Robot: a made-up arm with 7 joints. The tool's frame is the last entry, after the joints. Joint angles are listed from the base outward. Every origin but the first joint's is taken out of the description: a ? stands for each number. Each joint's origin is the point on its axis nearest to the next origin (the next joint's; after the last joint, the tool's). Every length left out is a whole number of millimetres.
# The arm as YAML. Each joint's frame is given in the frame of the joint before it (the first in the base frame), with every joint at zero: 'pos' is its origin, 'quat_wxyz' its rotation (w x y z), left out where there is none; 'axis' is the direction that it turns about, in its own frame. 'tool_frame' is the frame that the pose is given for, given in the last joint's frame.
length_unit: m
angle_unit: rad
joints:
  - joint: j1
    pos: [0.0, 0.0, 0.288]
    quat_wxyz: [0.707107, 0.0, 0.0, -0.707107]
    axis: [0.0, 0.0, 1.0]
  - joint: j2
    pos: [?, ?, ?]
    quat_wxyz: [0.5, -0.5, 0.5, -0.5]
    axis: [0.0, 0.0, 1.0]
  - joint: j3
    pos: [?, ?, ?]
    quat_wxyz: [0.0, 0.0, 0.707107, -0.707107]
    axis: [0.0, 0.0, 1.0]
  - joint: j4
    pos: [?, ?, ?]
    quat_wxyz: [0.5, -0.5, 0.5, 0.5]
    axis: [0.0, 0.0, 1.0]
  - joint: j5
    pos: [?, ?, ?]
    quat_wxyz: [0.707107, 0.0, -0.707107, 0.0]
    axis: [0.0, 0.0, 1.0]
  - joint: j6
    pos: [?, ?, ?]
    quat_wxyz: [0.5, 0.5, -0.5, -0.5]
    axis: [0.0, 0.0, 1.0]
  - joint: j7
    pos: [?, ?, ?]
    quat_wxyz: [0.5, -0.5, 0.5, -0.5]
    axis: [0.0, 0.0, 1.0]
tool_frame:
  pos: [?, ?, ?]
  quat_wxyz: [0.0, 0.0, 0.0, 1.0]
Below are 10 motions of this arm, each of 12 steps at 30 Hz.
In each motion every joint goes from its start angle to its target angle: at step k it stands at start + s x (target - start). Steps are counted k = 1, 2, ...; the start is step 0. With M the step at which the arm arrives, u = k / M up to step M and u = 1 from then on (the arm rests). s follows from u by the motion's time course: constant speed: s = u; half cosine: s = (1 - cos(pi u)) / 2; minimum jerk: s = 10 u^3 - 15 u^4 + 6 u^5.
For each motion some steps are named. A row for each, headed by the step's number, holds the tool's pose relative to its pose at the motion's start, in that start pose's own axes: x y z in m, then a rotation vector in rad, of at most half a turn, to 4 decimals.
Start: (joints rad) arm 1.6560 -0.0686 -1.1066 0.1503 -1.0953 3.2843 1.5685
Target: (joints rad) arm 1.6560 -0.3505 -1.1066 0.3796 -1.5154 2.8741 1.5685
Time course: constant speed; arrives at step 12
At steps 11, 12:
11: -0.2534 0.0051 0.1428 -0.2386 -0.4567 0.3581
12: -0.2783 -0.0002 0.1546 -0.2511 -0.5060 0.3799

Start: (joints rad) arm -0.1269 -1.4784 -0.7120 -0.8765 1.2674 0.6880 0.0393
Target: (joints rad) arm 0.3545 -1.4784 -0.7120 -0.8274 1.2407 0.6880 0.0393
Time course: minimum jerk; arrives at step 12
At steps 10, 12:
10: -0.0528 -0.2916 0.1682 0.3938 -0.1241 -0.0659
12: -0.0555 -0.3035 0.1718 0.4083 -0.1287 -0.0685

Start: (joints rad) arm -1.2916 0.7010 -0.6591 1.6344 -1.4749 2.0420 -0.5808
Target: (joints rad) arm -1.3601 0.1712 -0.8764 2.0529 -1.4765 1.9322 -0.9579
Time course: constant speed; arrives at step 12
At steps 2, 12:
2: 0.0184 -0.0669 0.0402 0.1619 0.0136 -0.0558
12: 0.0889 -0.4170 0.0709 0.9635 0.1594 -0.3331

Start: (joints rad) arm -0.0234 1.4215 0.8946 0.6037 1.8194 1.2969 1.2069
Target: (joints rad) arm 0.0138 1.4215 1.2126 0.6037 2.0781 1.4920 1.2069
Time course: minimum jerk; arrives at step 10
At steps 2, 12:
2: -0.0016 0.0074 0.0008 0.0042 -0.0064 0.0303
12: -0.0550 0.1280 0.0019 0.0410 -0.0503 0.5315

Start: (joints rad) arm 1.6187 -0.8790 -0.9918 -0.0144 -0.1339 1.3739 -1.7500
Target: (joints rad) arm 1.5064 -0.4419 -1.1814 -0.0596 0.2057 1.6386 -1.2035
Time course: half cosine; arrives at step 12
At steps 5, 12:
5: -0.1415 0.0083 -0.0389 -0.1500 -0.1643 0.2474
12: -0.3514 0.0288 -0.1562 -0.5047 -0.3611 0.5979

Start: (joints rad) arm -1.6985 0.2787 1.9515 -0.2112 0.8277 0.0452 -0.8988
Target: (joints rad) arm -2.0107 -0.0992 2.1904 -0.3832 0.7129 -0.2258 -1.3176
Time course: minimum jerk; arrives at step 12
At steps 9, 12:
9: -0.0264 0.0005 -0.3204 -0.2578 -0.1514 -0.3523
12: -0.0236 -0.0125 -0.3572 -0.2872 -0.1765 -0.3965

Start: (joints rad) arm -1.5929 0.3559 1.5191 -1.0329 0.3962 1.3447 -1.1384
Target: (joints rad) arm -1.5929 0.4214 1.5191 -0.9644 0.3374 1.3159 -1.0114
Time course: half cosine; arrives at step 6
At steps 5, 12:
5: 0.0101 -0.0440 0.0152 0.0878 -0.0382 0.1130
12: 0.0109 -0.0472 0.0162 0.0941 -0.0412 0.1209

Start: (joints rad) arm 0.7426 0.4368 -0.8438 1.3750 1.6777 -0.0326 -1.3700
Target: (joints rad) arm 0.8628 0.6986 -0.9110 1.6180 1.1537 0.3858 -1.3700
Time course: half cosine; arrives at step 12
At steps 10, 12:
10: -0.0429 -0.0500 -0.1358 -0.4059 -0.2002 0.0688
12: -0.0466 -0.0535 -0.1445 -0.4311 -0.2159 0.0701

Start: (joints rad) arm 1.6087 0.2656 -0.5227 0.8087 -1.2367 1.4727 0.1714
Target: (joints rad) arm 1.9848 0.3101 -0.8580 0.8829 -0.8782 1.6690 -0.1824
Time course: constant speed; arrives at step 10
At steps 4, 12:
4: -0.0466 0.0074 0.0098 0.0407 0.0394 0.0394
12: -0.1245 0.0012 0.0254 0.0673 0.0919 0.1039

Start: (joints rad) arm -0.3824 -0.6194 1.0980 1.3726 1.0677 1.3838 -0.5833
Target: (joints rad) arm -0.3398 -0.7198 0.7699 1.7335 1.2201 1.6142 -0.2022
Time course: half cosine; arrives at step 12
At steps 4, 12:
4: -0.0308 0.0636 -0.0119 -0.1428 0.0014 0.1606
12: -0.1335 0.2215 -0.0929 -0.5992 0.0959 0.6167

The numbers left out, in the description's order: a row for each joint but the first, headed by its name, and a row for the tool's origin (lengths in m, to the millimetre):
j2: 0.046 0.0 0.0
j3: 0.0 -0.396 0.0
j4: 0.028 0.062 0.0
j5: -0.445 0.016 0.0
j6: -0.099 0.0 0.0
j7: 0.011 0.082 0.0
tool: 0.0 0.0 0.0

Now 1 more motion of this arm.
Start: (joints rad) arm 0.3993 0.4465 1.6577 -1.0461 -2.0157 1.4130 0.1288
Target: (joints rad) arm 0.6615 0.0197 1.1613 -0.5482 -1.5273 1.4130 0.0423
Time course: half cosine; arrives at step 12
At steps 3, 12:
3: -0.0164 -0.0326 0.0118 0.0516 0.0144 -0.0212
12: -0.2213 -0.2816 0.0218 0.4980 -0.0760 -0.1602

